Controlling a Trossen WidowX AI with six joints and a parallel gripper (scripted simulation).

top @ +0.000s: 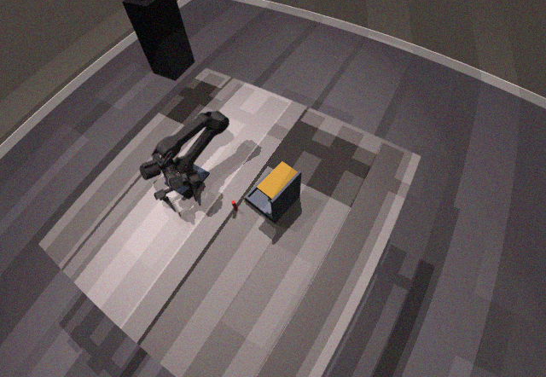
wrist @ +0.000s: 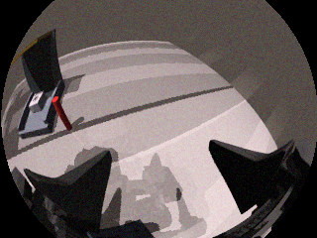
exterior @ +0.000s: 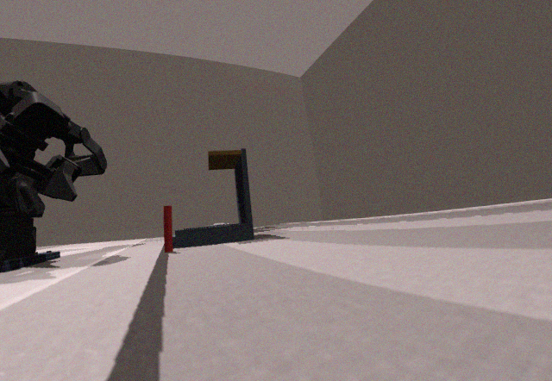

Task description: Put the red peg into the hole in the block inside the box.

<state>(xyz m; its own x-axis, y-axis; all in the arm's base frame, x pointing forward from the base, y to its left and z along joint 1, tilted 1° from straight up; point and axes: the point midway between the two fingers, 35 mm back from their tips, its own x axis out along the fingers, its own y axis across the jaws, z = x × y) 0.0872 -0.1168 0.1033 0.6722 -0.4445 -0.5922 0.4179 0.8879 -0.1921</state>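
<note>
Now: gripper tip 140 mm short of the red peg, 110 mm to the right of it and 60 mm above it. Also, from my gripper tip: back wall (330 mm ahead, 220 mm to the left, 10 mm above); roof (280 mm ahead, 220 mm to the left, 100 mm above).
</note>
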